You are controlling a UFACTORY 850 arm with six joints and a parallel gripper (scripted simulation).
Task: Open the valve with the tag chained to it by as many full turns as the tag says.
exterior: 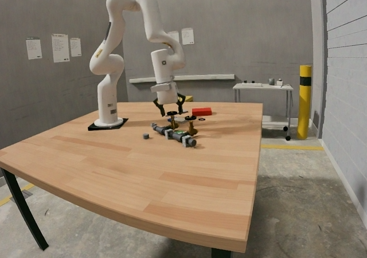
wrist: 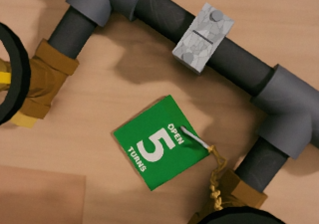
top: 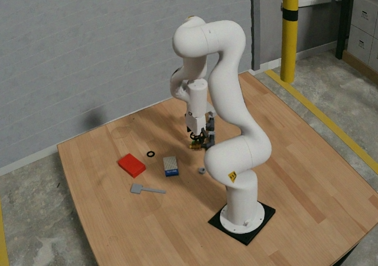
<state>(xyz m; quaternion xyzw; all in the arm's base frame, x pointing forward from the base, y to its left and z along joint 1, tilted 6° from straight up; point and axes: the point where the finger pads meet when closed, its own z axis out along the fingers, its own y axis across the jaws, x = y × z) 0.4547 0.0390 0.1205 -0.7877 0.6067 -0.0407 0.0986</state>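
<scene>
The green tag lies 50 mm ahead of my hand, 30 mm to the right of it and 90 mm below it. From my hand the other things lie so: red block (330 mm to the left, 80 mm below); then grey paddle-shaped tool (160 mm behind, 300 mm to the left, 90 mm below); then blue-and-grey box (70 mm behind, 150 mm to the left, 80 mm below).
</scene>
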